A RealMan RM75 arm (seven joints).
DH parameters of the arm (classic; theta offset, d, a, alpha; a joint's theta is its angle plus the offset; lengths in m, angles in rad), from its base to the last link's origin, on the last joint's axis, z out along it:
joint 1: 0 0.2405 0 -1.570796
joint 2: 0 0 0 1.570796
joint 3: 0 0.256 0 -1.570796
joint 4: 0 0 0 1.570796
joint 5: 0 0.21 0 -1.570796
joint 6: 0 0 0 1.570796
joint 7: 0 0.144 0 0
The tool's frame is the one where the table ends.
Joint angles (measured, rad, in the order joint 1, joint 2, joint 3, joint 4, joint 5, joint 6, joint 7), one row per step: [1.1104 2.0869 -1.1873 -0.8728 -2.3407 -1.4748 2.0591]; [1.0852 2.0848 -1.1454 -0.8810 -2.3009 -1.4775 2.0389]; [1.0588 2.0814 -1.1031 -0.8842 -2.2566 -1.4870 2.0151]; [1.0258 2.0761 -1.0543 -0.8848 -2.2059 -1.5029 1.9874]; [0.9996 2.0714 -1.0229 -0.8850 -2.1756 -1.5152 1.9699]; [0.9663 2.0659 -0.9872 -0.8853 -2.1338 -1.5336 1.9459]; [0.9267 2.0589 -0.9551 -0.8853 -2.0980 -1.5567 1.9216]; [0.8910 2.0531 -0.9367 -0.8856 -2.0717 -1.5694 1.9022]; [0.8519 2.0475 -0.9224 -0.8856 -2.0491 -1.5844 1.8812]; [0.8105 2.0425 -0.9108 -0.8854 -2.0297 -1.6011 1.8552]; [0.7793 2.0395 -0.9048 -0.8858 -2.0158 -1.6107 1.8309]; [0.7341 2.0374 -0.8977 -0.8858 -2.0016 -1.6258 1.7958]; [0.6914 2.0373 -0.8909 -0.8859 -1.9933 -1.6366 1.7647]
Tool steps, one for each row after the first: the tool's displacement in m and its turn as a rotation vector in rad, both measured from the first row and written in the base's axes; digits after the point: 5 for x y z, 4 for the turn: [0.00298 0.00111 0.00641 0.0064 0.0688 -0.0215]; [0.00751 0.00135 0.01328 0.0074 0.1384 -0.0439]; [0.01495 0.00109 0.02203 0.0087 0.2163 -0.0717]; [0.02246 0.00062 0.02848 0.0127 0.2634 -0.0931]; [0.03158 -0.00106 0.03636 0.0155 0.3233 -0.1143]; [0.04440 -0.00414 0.04442 0.0187 0.3734 -0.1375]; [0.05636 -0.00705 0.05015 0.0268 0.4064 -0.1560]; [0.07000 -0.01145 0.05510 0.0330 0.4326 -0.1741]; [0.08464 -0.01723 0.05930 0.0380 0.4534 -0.1882]; [0.09535 -0.02183 0.06191 0.0442 0.4666 -0.1928]; [0.11102 -0.02978 0.06427 0.0502 0.4802 -0.2002]; [0.12590 -0.03775 0.06565 0.0586 0.4894 -0.2104]
